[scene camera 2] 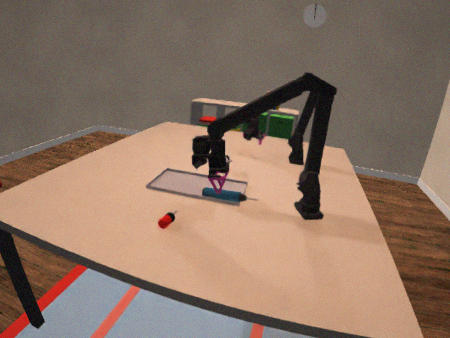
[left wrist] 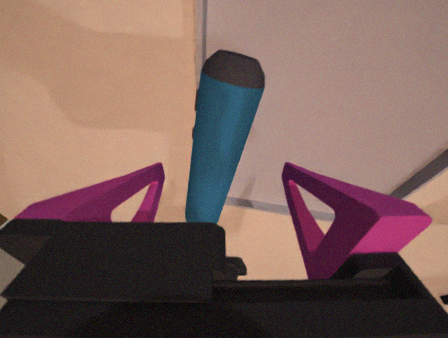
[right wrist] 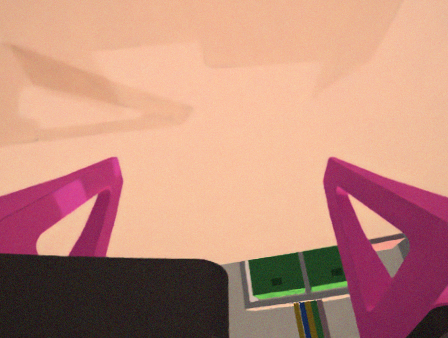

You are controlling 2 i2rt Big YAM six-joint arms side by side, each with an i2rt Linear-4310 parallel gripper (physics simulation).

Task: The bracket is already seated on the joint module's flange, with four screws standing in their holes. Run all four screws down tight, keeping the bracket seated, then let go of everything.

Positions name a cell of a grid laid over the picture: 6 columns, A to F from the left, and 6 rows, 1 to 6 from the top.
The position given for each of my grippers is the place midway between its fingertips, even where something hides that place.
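Observation:
Blue screwdriver (left wrist: D2); out of frame in the right wrist view. Shallow grey tray (scene camera 2: C4); also the tray (left wrist: E2). My left gripper (left wrist: C4). My right gripper (right wrist: C3).

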